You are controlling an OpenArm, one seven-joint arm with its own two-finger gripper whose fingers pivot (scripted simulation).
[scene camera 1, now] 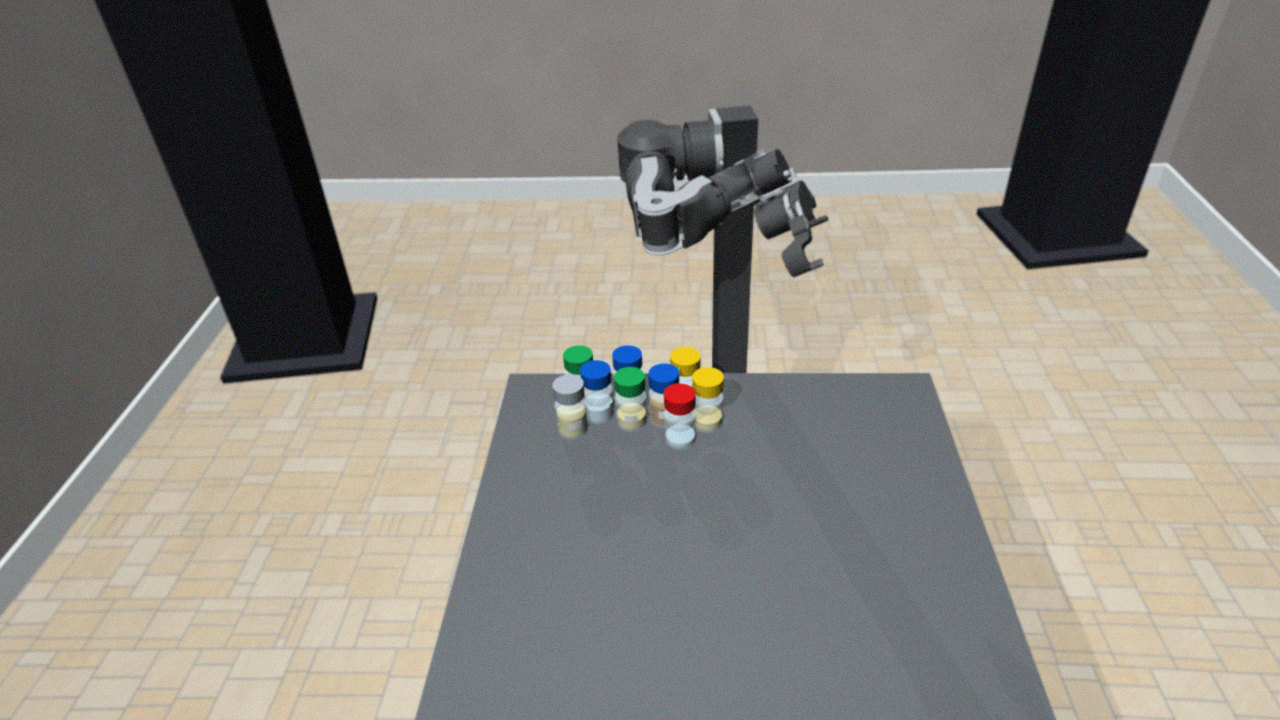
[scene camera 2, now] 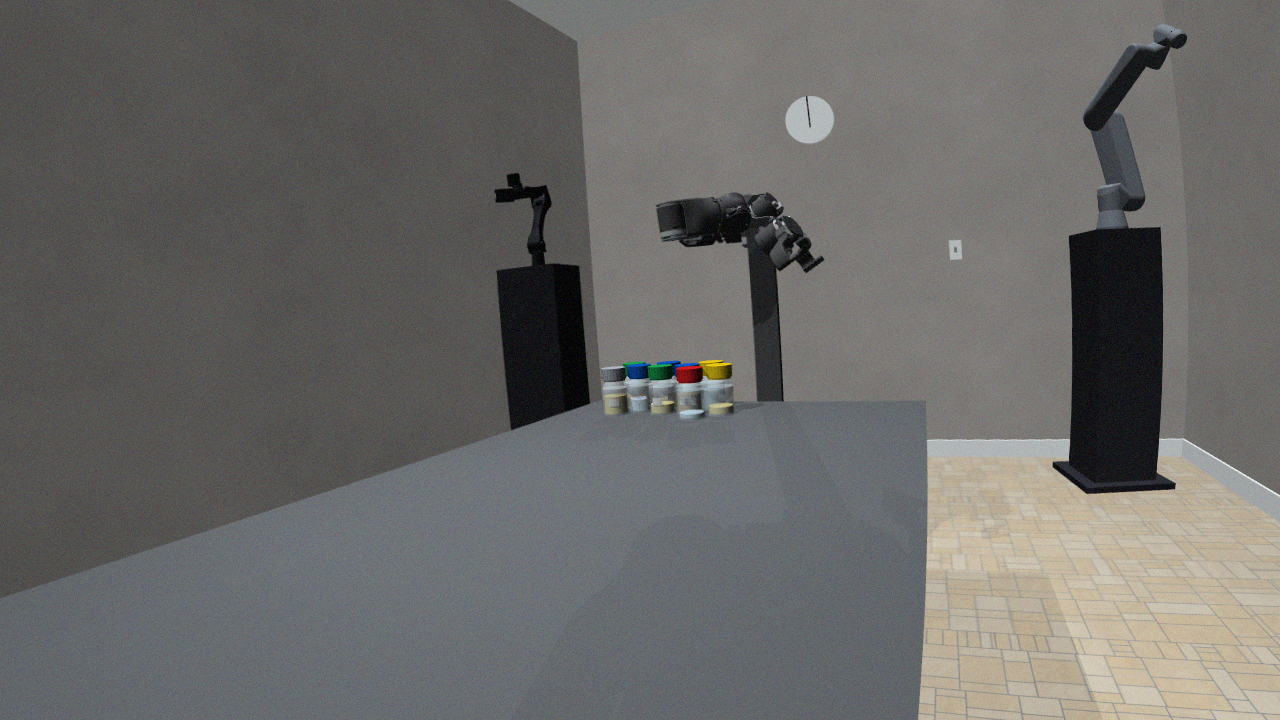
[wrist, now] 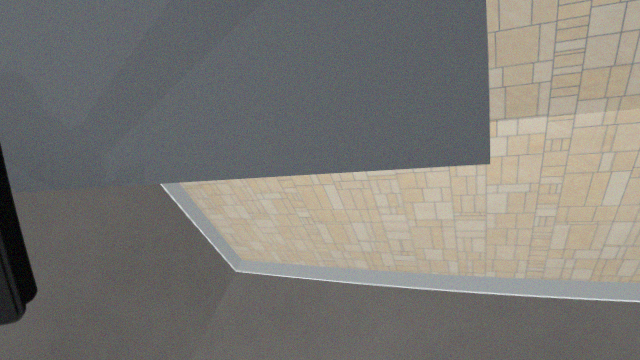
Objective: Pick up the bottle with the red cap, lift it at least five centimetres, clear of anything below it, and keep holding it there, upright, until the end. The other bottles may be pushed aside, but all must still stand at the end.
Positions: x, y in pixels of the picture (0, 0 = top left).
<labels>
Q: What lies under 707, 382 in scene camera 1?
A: A yellow-capped bottle.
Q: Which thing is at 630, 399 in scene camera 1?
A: A green-capped bottle.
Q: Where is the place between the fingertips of the gripper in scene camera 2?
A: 803, 265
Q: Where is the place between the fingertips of the gripper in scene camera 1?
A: At 811, 248
</labels>
